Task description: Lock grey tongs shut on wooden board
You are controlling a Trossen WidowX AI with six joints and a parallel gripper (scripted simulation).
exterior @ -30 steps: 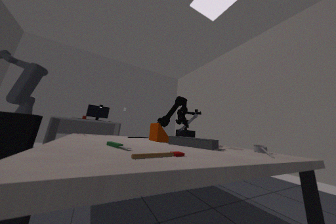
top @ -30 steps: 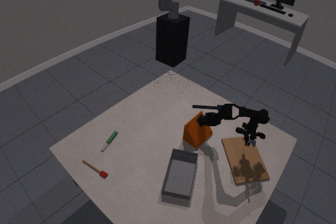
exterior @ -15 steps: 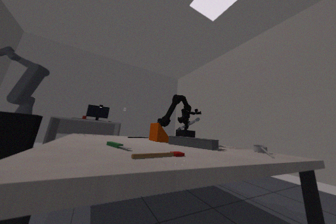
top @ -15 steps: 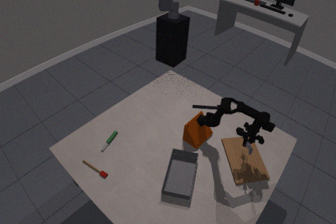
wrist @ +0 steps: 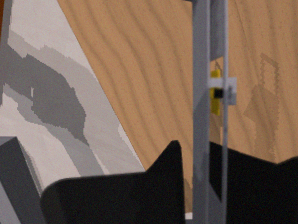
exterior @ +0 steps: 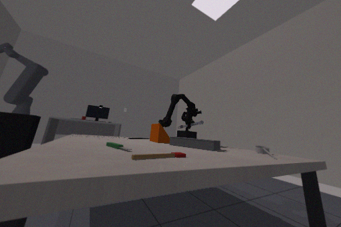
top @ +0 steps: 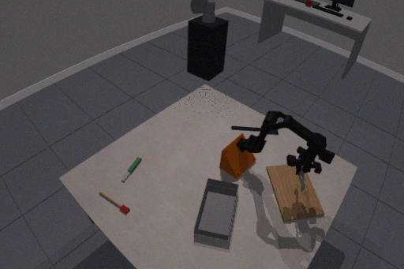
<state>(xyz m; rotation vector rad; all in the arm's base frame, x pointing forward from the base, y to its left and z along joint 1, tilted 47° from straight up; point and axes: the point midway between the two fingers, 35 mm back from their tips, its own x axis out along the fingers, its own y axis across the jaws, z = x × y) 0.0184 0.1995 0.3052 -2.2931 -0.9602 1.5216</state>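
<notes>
The yellow lock piece lies 4 cm behind my gripper tip, 3 cm above it and 1 cm to the right of it. From my gripper tip the other things lie so: black spatula (38 cm to the right, 32 cm behind, 14 cm below); then wooden board (13 cm below, 2 cm to the left, 1 cm behind); then grey roasting tin (35 cm ahead, 26 cm to the right, 11 cm below).
</notes>
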